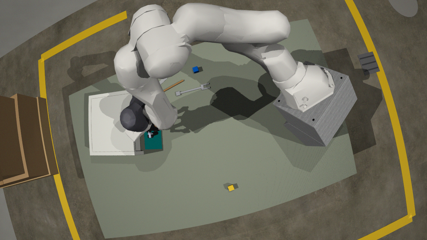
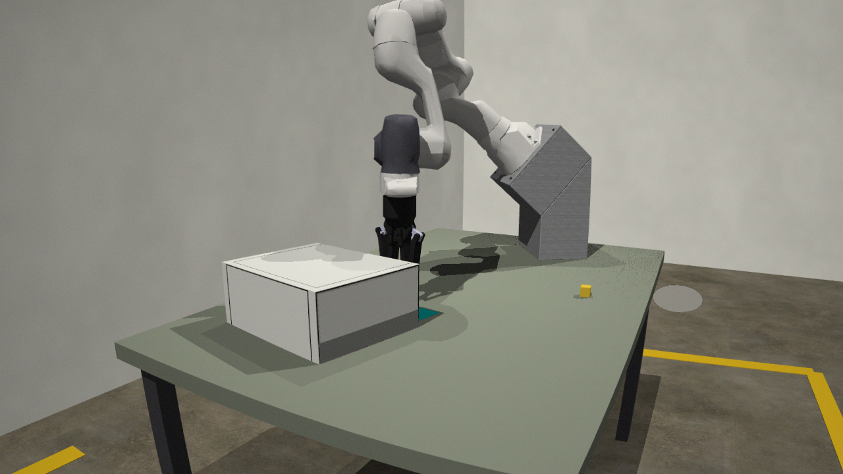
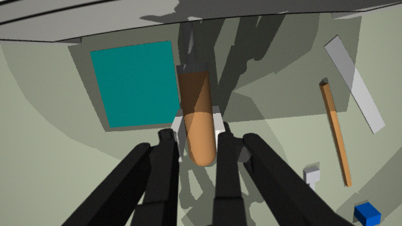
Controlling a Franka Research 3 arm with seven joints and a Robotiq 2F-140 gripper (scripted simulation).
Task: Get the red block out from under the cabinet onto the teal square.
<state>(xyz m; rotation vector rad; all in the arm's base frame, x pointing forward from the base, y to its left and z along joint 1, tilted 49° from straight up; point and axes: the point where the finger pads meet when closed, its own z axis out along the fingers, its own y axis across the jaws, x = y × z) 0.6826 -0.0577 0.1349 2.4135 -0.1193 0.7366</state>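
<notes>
Now: the teal square 60 mm ahead of my hand, 50 mm to the left of it and 40 mm below it. Also, from my hand: grey hook tool (140 mm ahead, 20 mm below); then grey strip (40 mm behind, 200 mm to the right, 40 mm below); then wooden stick (100 mm behind, 160 mm to the right, 30 mm below).
</notes>
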